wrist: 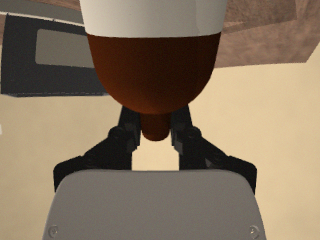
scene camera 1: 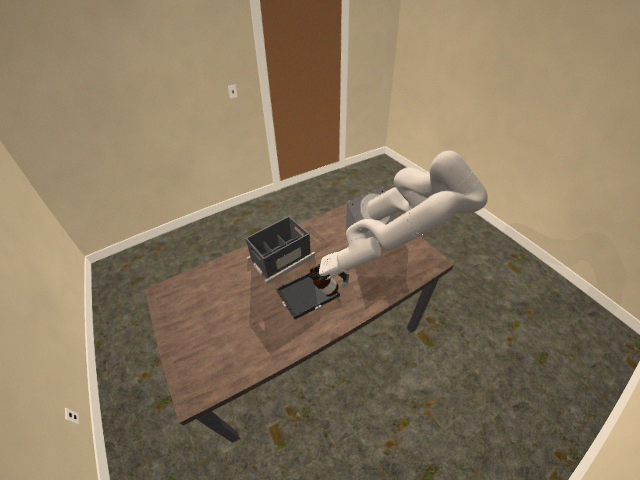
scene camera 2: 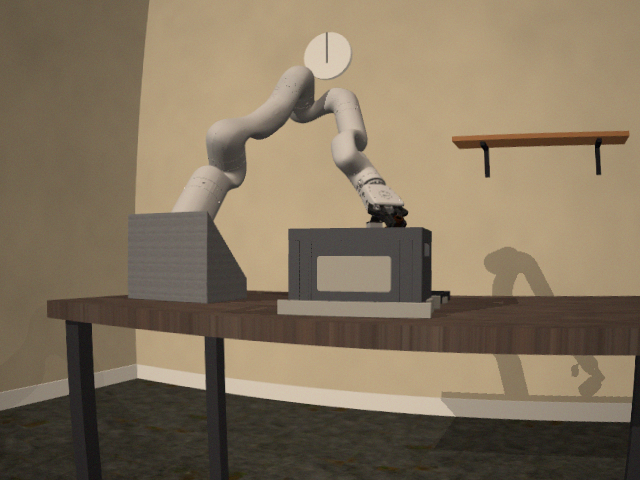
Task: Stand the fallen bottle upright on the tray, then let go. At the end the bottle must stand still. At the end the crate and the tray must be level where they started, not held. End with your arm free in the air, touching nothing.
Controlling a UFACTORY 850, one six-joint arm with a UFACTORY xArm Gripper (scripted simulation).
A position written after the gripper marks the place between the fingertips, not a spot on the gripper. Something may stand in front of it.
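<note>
A grey crate (scene camera 2: 394, 264), (scene camera 1: 282, 233) is visible, as is a dark tray (scene camera 1: 299, 295). A brown bottle (wrist: 152, 64) is present. The gripper (scene camera 2: 399, 227), (wrist: 155, 101) is visible as well.
</note>
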